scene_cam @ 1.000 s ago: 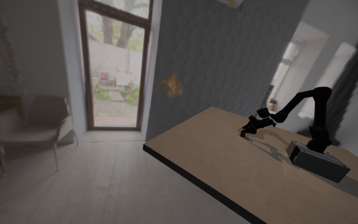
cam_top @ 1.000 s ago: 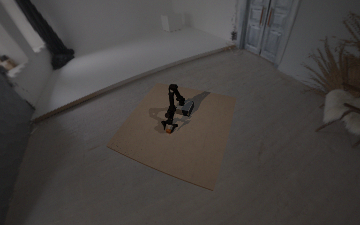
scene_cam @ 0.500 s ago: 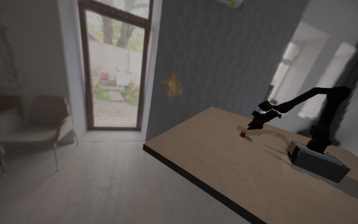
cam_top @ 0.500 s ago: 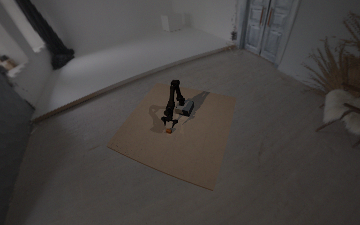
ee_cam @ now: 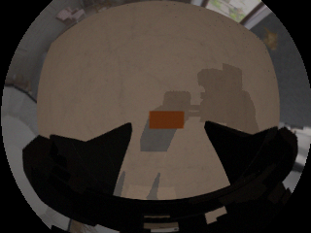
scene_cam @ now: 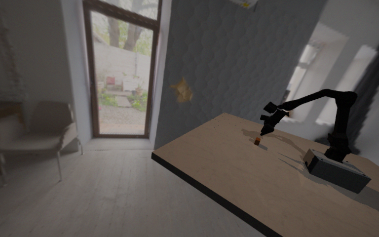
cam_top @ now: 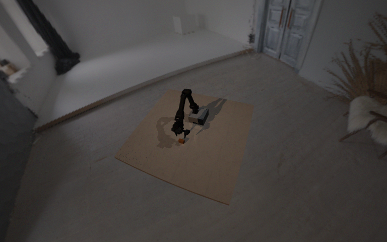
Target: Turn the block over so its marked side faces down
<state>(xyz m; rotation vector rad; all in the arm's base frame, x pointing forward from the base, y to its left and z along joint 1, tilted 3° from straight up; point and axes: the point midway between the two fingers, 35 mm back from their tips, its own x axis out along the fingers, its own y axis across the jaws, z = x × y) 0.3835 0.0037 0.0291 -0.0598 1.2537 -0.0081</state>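
The orange block lies 70 mm below my gripper tip and 10 mm behind it.
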